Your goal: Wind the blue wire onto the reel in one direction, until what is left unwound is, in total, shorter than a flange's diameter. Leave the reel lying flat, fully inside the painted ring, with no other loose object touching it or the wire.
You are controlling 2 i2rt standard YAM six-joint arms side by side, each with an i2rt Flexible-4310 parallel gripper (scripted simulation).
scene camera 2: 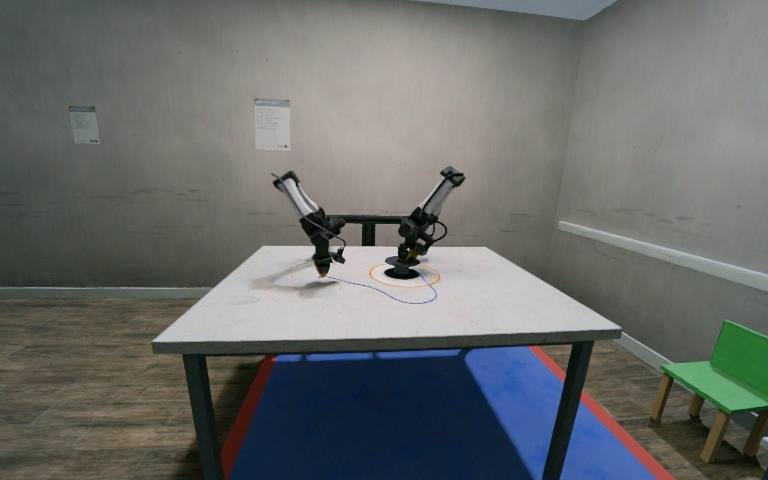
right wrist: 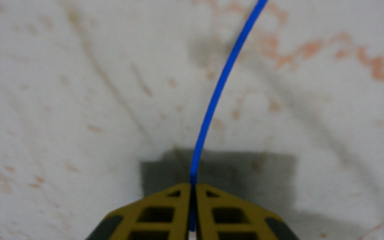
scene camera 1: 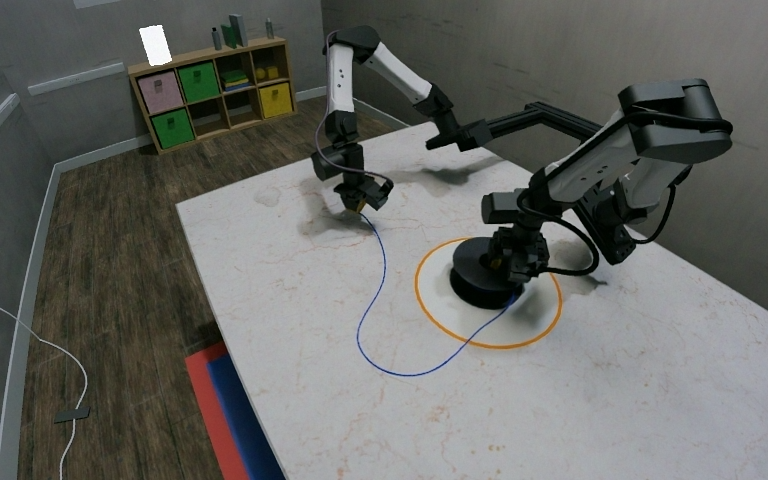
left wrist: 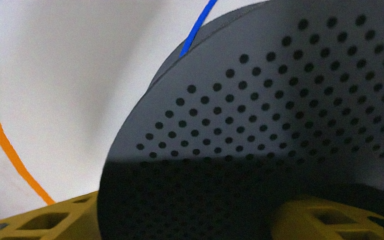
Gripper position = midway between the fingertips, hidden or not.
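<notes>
My left gripper (scene camera 1: 512, 270) (left wrist: 189, 197) is visible, as is my right gripper (right wrist: 192, 192). A dark reel (scene camera 1: 469, 258) (left wrist: 268, 107) is visible too; in the right wrist view it is out of frame.
</notes>
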